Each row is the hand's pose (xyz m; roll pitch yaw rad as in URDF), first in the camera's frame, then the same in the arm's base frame.
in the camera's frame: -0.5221 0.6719 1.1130 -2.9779 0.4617 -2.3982
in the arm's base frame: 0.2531 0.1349 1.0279 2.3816 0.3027 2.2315
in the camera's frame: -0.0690 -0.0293 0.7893 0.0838 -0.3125 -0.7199
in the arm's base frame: -0.0088 -0.0413 0.1900 0.1919 0.5471 -1.9912
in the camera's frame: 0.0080 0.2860 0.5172 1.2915 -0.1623 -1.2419
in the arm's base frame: 0.3906 0.0948 0.1536 0.9156 0.6278 -2.6221
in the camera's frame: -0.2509 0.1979 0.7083 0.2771 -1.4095 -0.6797
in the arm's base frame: 0.1365 0.1627 0.3588 0.4209 -0.5455 -2.0962
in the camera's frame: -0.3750 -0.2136 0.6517 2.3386 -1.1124 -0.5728
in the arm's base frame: -0.2290 0.2695 0.1515 2.5491 -0.2590 -2.0047
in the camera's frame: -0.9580 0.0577 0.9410 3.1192 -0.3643 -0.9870
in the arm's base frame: -0.3588 0.5414 0.7890 2.9933 0.4930 -2.2812
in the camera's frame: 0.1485 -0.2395 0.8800 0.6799 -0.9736 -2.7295
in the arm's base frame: -0.1297 -0.2777 0.0190 -0.6631 -0.7336 -2.9291
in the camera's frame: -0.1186 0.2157 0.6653 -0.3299 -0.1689 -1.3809
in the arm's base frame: 0.2220 0.0910 0.2739 -0.8116 0.5647 -2.7695
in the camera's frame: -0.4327 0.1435 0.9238 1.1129 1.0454 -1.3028
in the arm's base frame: -0.0685 0.1583 0.5599 -1.1210 1.1258 1.5608
